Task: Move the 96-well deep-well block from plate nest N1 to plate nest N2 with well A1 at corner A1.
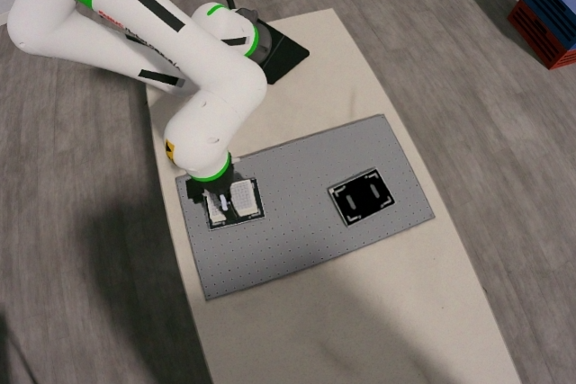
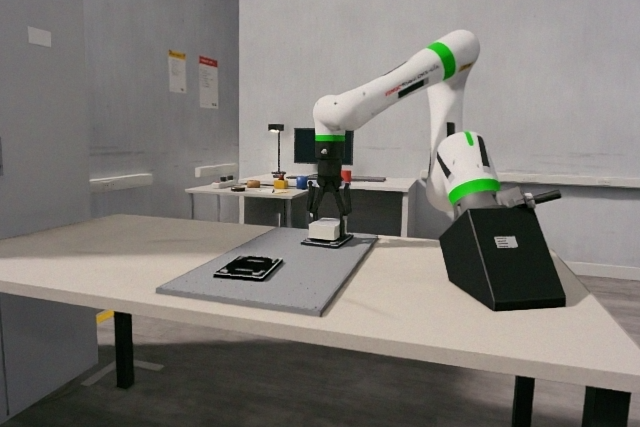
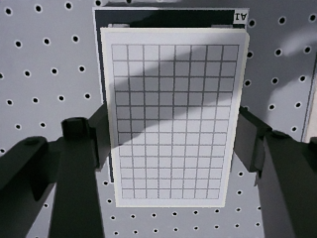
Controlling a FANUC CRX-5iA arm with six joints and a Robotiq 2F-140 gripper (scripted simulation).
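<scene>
Now: hand 40 mm above the black plate nest N2. From my hand the other things lie so: plate nest N1: 90 mm ahead, 360 mm to the left, 40 mm below; white 96-well deep-well block: 10 mm below.
</scene>
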